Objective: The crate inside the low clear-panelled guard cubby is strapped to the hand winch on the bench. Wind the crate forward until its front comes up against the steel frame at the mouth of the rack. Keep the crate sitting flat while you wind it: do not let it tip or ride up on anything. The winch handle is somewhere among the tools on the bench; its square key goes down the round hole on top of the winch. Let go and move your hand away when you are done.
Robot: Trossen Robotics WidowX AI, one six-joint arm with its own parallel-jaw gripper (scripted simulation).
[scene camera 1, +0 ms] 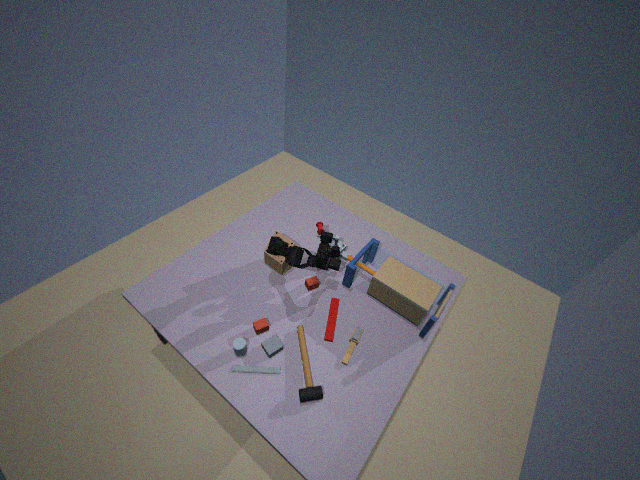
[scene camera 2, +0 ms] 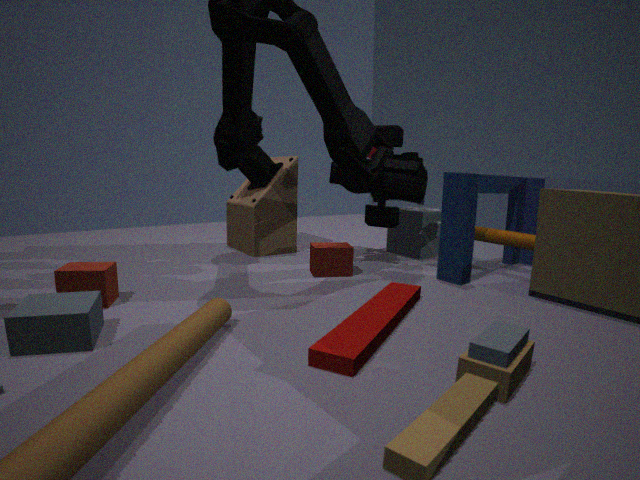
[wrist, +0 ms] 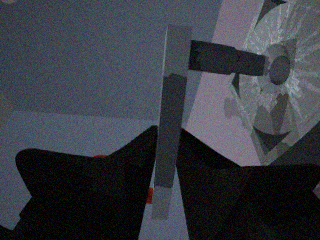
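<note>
Scene camera 2 shows me my gripper (scene camera 2: 397, 177), along with a red bar (scene camera 2: 345, 349). On scene camera 1 there's a mallet (scene camera 1: 310, 393). In the wrist view I can see a winch handle (wrist: 181, 53) and a grey winch (wrist: 273, 106), plus my gripper (wrist: 166, 132) again. The red bar is out of frame in the wrist view, and the mallet is out of frame in the wrist view too.
</note>
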